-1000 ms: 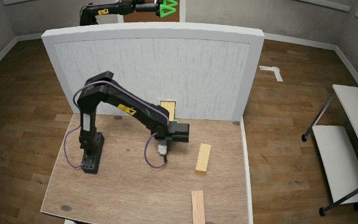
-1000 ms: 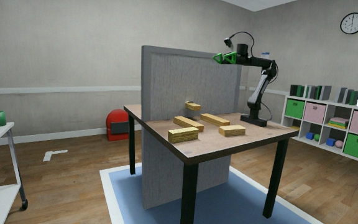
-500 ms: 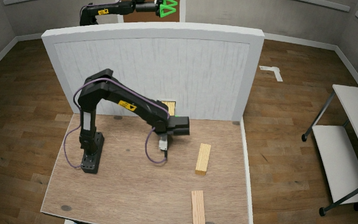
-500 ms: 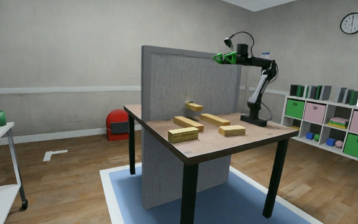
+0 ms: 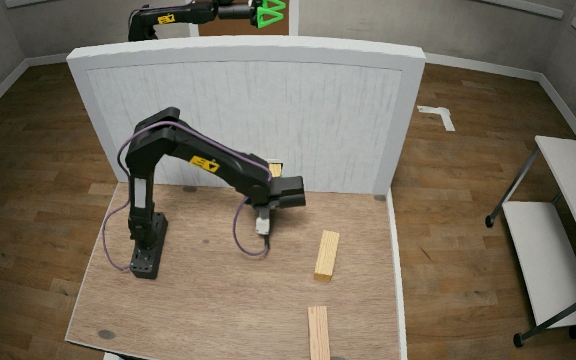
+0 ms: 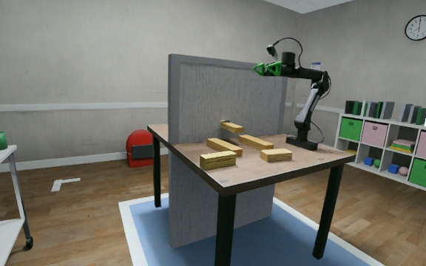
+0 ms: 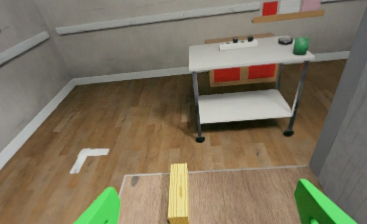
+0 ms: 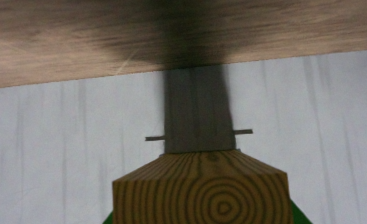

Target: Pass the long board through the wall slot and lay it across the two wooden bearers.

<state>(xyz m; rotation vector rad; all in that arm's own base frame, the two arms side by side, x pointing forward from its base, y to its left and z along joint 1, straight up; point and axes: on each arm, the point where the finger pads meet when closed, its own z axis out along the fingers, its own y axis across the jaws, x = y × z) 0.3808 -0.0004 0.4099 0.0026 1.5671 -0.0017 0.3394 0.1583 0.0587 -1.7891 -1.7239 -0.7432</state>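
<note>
The long board lies 340 mm below my left hand, 310 mm to the right of it and 30 mm behind it.
</note>
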